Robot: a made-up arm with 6 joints. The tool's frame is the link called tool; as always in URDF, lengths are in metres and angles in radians. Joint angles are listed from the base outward.
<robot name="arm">
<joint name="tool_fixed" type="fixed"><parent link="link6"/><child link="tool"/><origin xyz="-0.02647 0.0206 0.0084" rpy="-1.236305 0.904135 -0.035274"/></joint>
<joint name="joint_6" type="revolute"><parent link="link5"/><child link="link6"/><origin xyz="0.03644 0.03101 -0.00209" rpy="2.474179 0.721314 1.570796"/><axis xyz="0 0 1"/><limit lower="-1.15" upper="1"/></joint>
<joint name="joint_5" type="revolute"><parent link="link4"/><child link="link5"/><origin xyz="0.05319 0.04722 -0.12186" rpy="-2.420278 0.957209 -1.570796"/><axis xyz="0 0 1"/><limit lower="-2" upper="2.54"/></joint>
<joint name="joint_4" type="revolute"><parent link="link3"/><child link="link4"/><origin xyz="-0.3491 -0.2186 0.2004" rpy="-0.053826 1.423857 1.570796"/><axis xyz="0 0 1"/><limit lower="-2.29" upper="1.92"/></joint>
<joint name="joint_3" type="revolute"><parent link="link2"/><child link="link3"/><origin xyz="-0.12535 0.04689 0.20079" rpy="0.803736 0.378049 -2.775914"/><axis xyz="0 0 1"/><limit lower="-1.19" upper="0.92"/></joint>
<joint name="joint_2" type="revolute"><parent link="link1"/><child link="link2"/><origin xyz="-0.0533 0.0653 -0.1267" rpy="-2.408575 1.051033 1.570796"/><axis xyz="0 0 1"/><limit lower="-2.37" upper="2.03"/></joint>
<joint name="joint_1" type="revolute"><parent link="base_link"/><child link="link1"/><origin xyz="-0.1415 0.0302 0.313"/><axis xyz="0 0 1"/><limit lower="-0.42" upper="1.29"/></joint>
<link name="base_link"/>
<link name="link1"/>
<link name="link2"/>
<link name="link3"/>
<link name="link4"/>
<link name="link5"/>
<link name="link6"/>
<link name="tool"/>
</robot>
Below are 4 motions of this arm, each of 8 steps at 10 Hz.
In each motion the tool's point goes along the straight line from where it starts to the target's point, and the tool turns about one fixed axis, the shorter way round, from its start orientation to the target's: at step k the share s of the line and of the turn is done. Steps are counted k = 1, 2, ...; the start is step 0. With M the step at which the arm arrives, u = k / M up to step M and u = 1 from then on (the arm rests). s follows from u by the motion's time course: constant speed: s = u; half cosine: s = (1 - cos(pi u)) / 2; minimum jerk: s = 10 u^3 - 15 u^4 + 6 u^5.
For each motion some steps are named. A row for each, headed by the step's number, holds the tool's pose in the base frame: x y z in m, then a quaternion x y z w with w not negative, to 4 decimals.
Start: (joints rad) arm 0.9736 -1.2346 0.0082 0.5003 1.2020 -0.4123
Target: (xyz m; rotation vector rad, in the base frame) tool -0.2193 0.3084 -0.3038 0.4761 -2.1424 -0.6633
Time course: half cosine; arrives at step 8
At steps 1, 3, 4, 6, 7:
1: -0.3748 0.0061 -0.4482 -0.6178 0.7540 -0.2156 0.0582
3: -0.3311 0.0911 -0.4075 0.5292 -0.8403 0.0815 0.0847
4: -0.3001 0.1512 -0.3788 0.4492 -0.8743 -0.0164 0.1834
6: -0.2430 0.2624 -0.3258 0.2712 -0.8749 -0.1943 0.3510
7: -0.2255 0.2964 -0.3095 0.2109 -0.8589 -0.2460 0.3966

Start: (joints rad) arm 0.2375 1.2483 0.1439 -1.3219 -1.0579 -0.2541
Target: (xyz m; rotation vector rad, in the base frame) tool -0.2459 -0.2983 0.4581 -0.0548 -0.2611 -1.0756
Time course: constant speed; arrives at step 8
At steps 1, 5, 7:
1: -0.1165 -0.2810 0.5103 0.0232 -0.1323 -0.1483 0.9798
5: -0.1904 -0.2909 0.4805 -0.0050 -0.1300 -0.3618 0.9231
7: -0.2274 -0.2958 0.4656 -0.0191 -0.1264 -0.4625 0.8774

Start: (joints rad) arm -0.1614 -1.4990 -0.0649 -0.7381 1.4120 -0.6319
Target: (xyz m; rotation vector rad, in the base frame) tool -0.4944 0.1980 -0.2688 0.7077 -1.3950 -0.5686
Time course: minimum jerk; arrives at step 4
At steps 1, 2, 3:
1: -0.4227 0.3355 -0.2721 0.2691 -0.7371 -0.2762 0.5549
2: -0.4544 0.2747 -0.2706 0.2902 -0.6878 -0.2668 0.6096
3: -0.4861 0.2139 -0.2692 0.3096 -0.6343 -0.2557 0.6606

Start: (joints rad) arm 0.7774 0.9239 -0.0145 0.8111 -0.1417 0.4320
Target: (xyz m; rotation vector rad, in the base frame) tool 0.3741 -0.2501 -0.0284 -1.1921 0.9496 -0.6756
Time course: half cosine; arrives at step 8
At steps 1, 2, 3, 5, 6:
1: 0.3243 -0.2189 0.2499 -0.5600 -0.0459 -0.4780 0.6751
2: 0.3299 -0.2224 0.2185 -0.5638 0.0085 -0.4634 0.6836
3: 0.3383 -0.2277 0.1716 -0.5660 0.0898 -0.4386 0.6923
5: 0.3581 -0.2401 0.0609 -0.5548 0.2779 -0.3680 0.6925
6: 0.3665 -0.2453 0.0140 -0.5432 0.3546 -0.3334 0.6841

